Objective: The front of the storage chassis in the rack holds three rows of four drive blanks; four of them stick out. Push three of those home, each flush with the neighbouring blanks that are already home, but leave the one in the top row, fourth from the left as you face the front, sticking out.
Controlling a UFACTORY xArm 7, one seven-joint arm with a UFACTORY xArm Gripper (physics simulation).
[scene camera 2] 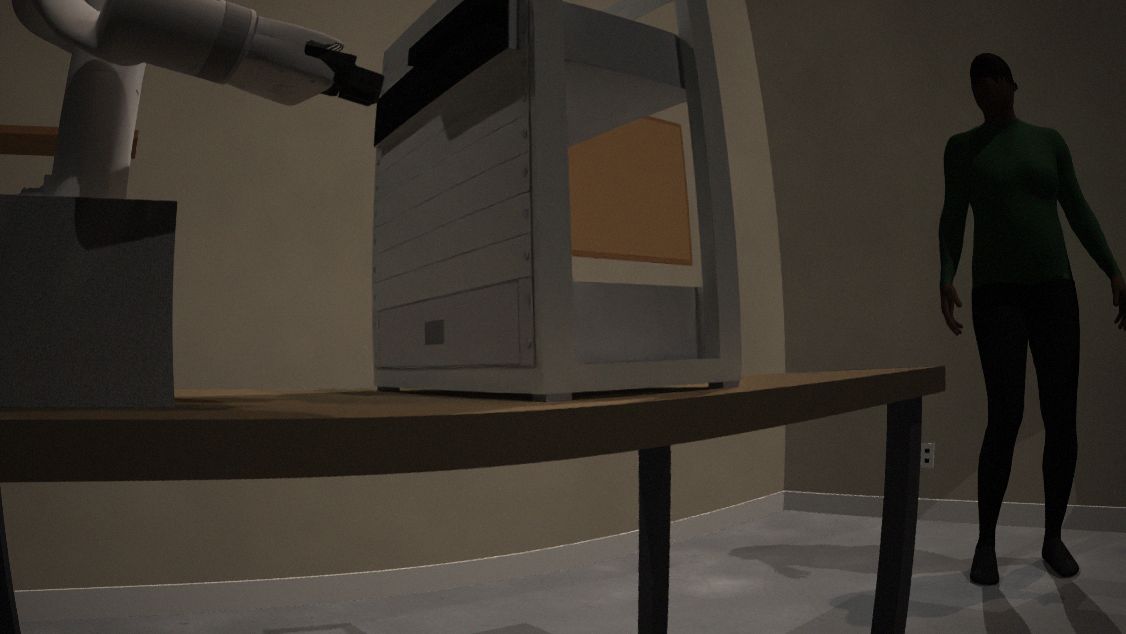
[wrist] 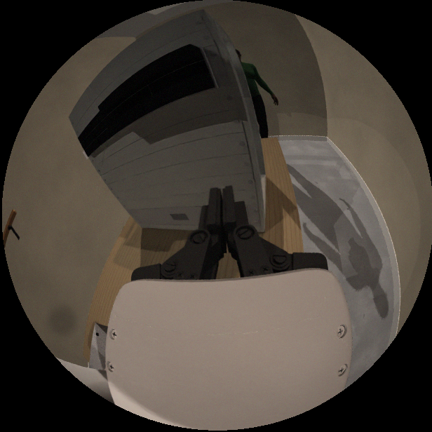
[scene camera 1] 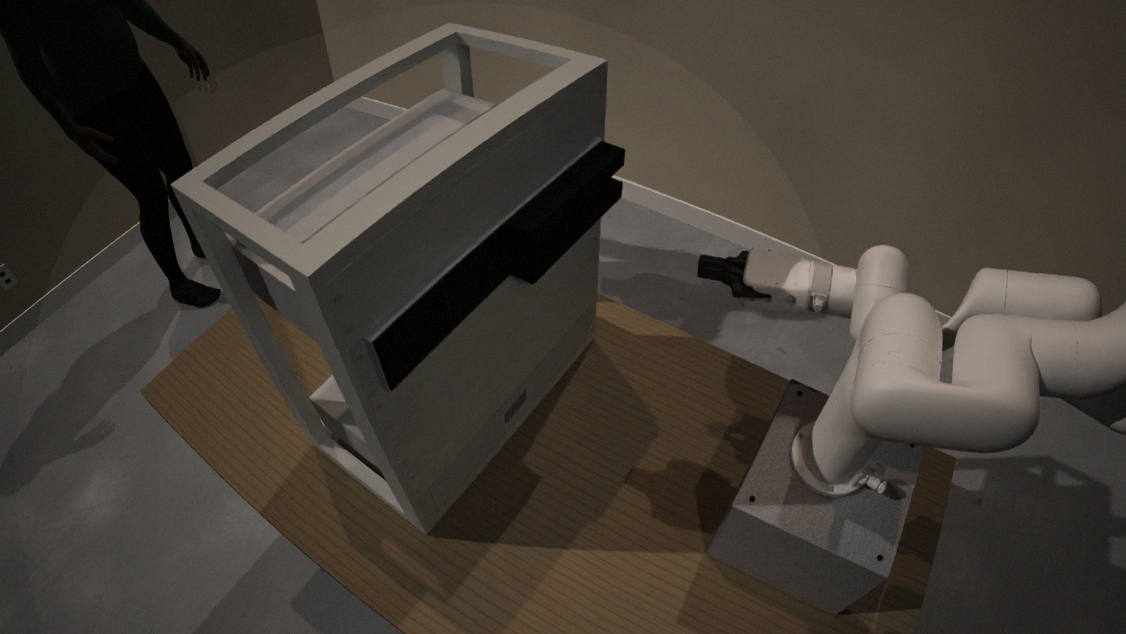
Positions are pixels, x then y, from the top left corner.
Labels:
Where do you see a grey rack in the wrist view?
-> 171, 116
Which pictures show the grey rack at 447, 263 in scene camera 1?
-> Scene camera 2, the wrist view and scene camera 1: all of them.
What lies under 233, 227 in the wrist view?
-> My gripper.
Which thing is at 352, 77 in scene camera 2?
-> My gripper.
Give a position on a grey rack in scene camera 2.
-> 471, 255

